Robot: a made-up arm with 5 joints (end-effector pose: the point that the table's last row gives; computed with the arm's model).
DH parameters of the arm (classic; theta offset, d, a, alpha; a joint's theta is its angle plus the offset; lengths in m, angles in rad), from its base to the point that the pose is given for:
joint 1: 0 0.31 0 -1.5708
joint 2: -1.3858 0 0.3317 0
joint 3: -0.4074 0 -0.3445 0
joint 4: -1.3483 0 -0.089 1.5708
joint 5: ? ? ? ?
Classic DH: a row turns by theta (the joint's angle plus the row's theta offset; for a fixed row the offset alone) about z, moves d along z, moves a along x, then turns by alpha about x.
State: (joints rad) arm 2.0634 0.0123 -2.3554 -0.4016 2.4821
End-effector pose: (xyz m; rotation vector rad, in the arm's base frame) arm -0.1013 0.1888 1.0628 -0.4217 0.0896 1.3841
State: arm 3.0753 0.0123 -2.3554 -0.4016 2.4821
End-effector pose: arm -0.2138 0.0142 1.0628 -0.4889 -0.1494 2.3763
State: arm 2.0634 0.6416 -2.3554 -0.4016 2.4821
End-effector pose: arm -0.2915 0.5430 0.7925 -1.0843 0.2304 1.2703
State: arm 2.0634 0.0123 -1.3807 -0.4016 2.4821
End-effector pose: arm -0.2377 0.4429 0.7517 -1.4415 0.3063 1.1628
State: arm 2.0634 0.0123 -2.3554 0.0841 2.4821
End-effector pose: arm -0.1341 0.2497 1.0647 -0.9342 0.1985 1.3054
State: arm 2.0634 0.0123 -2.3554 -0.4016 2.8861
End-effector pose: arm -0.1013 0.1888 1.0628 -0.4179 0.1823 1.7812
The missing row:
joint 5: 3.1416 0.113 0 0
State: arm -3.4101 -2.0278 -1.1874 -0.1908 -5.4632
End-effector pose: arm 0.5162 -0.1420 0.6362 0.1386 0.2290 0.5482
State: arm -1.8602 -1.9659 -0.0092 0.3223 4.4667
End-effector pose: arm -0.0171 -0.0575 0.5408 1.5035 -0.0329 -0.4316
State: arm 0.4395 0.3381 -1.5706 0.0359 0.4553
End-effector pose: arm 0.5843 0.2747 0.5990 -2.2572 0.0178 -1.3870
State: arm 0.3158 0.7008 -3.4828 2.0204 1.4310
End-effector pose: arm 0.4243 0.1386 0.8407 -2.1070 1.3140 -0.6384
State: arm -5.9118 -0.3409 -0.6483 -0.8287 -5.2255
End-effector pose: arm 0.3344 0.1302 0.6305 -1.3895 0.4965 -1.4306
